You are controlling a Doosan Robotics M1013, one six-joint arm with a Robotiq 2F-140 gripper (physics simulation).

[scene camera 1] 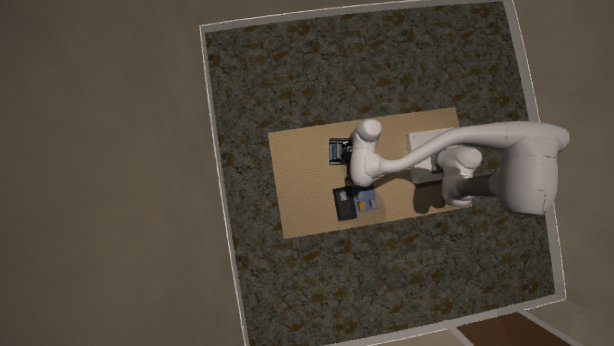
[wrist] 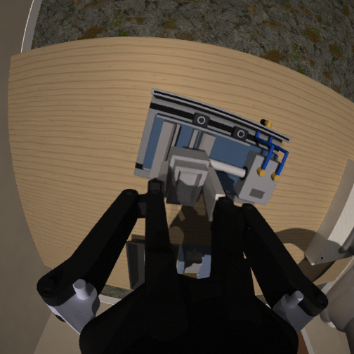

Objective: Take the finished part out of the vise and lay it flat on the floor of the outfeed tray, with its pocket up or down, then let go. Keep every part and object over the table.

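Places are measured from the arm's base along level axes (x ahead, y right, z down), in centimetres.
Pixels of known places: gripper, fingertip midpoint: (scene camera 1: 346,146); arm's base, link origin: (scene camera 1: 441,161).
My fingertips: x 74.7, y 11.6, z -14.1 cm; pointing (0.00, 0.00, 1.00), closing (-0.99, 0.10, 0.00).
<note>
For each thing: its top centre in the pictures, then the offset to it from my fingertips. "pt": a spot on its surface instead. Level surfaces: height alone.
- vise, top centre: (scene camera 1: 352,149) dx -6.4, dy -0.9, dz +9.9 cm
- blue tray, surface spot: (scene camera 1: 358,206) pt dx -10.3, dy -41.8, dz +16.4 cm
- wooden table, surface height: dz +19.9 cm
My gripper (wrist: 185,174) is shut on the grey finished part (wrist: 188,175), whose rectangular pocket shows in the wrist view. The part sits between the pale finger pads, above the vise (wrist: 150,135) (scene camera 1: 335,151); its lower end overlaps the vise in view, so the gap is hard to judge. The vise has a blue bed, grey jaws and blue hoses at one end. In the scene view the arm hides most of the gripper and the held part. A black open tray (scene camera 1: 347,210) (wrist: 135,265) stands beyond the vise, with a small pale object in it; it looks like the outfeed tray.
A blue tray (scene camera 1: 358,206) (wrist: 206,265) with grey pieces and a yellow piece adjoins the black tray. A pale base plate (scene camera 1: 419,175) lies on the wooden table (scene camera 1: 305,190) near the robot's base. The arm (scene camera 1: 364,160) reaches over the table's middle.
</note>
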